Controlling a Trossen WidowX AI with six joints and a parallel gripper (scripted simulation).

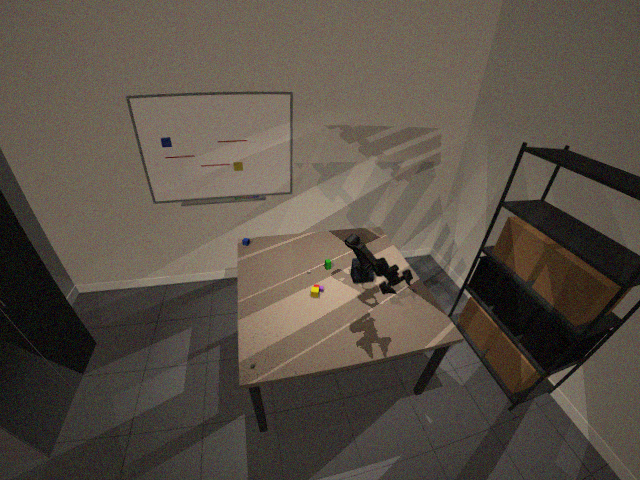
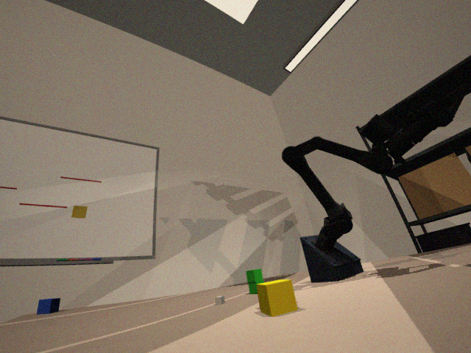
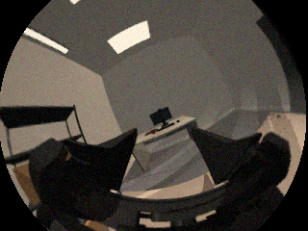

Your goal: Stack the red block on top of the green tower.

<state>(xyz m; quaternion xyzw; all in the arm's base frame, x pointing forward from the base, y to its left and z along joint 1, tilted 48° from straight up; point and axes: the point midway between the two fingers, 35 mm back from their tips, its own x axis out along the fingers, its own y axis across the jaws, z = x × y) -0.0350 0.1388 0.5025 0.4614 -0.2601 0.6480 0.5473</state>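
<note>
The yellow block lies 360 mm ahead of my gripper tip, 400 mm to the right of it and 330 mm below it. Also, from my gripper tip: red block: 340 mm ahead, 430 mm to the right, 340 mm below; purple block: 310 mm ahead, 430 mm to the right, 340 mm below; blue block: 780 mm ahead, 1070 mm to the right, 330 mm below.
</note>
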